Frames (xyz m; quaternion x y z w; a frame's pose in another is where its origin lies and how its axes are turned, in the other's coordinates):
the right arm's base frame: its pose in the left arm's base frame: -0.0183 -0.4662 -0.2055 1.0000 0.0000 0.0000 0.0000
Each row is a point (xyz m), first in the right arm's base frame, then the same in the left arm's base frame.
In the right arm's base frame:
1: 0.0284 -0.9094 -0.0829
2: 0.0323 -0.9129 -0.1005
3: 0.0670 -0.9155 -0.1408
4: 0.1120 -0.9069 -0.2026
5: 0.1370 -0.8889 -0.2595
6: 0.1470 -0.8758 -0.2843
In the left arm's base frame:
1: 0.0101 0.4432 -0.1226
2: 0.0140 0.4467 -0.1050
3: 0.0487 0.4493 -0.0647
4: 0.0937 0.4407 -0.0029
5: 0.1187 0.4227 0.0540
6: 0.1287 0.4096 0.0788

